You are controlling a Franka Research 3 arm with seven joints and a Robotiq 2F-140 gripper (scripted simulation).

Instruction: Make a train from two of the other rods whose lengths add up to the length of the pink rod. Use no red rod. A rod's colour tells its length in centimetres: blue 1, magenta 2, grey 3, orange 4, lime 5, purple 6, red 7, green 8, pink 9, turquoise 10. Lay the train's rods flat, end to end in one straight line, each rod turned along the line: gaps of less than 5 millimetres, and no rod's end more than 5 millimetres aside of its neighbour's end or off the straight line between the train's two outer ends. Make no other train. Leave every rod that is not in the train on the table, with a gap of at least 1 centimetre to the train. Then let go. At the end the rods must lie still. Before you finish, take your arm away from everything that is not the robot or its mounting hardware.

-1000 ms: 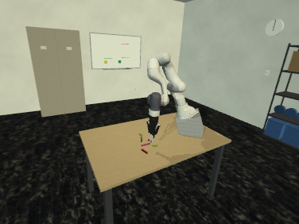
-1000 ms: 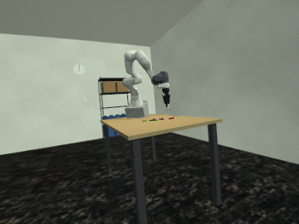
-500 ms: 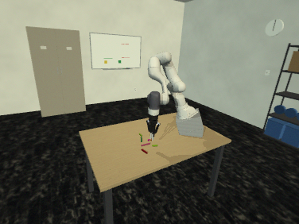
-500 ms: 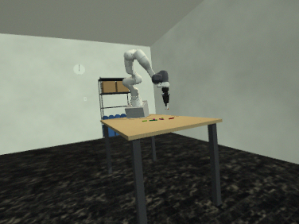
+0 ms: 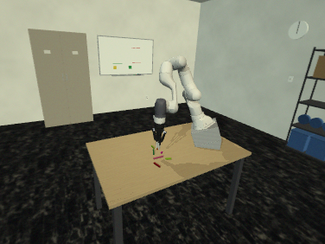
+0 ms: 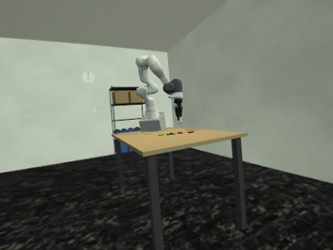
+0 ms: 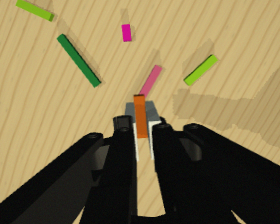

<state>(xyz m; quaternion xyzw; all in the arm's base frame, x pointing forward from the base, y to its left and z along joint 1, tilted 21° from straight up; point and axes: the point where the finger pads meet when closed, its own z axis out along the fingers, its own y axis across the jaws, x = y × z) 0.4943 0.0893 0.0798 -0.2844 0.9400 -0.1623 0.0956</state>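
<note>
Right now my hand is 1 cm past the green rod, 10 cm to the left of it and 12 cm above it. From my hand the other things lie so: orange rod (3 cm below); then pink rod (1 cm behind, 12 cm below); then magenta rod (7 cm behind, 6 cm to the right, 12 cm below).
</note>
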